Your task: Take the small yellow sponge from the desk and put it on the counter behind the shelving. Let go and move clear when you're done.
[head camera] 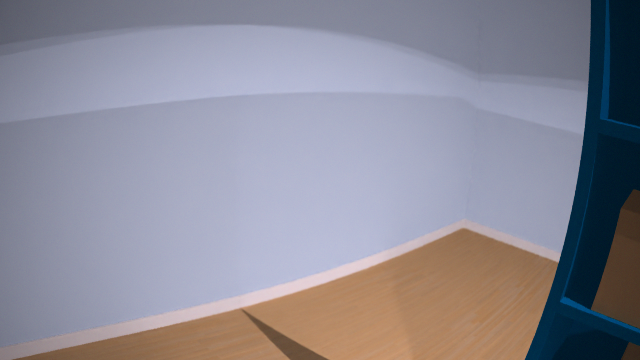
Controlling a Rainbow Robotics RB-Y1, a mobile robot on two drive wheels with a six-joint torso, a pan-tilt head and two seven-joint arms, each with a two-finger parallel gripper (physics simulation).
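Frame: origin at the robot's base, x ahead, y left, z up, level; centimetres.
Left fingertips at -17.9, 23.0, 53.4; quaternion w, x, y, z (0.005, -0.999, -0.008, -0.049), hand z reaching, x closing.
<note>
A point is followed by its place in that frame, as x, y, z.
Part of the blue shelving (591, 150) {84.0, -16.3, 137.3} shows at the right edge of the head view, standing upright on the right. The small yellow sponge, the desk and the counter do not show in this view. Neither my left gripper nor my right gripper shows, so what they hold is hidden.
A brown box (620, 270) {80.2, -30.8, 111.7} stands on a shelf of the blue unit. Pale blue walls (300, 190) {218.0, 130.5, 68.7} meet in a corner right of the middle, with a white skirting board (350, 270) {260.6, 111.6, 3.2} along the wood floor (425, 290) {260.9, 53.4, 0.1}. A dark shadow lies on the floor.
</note>
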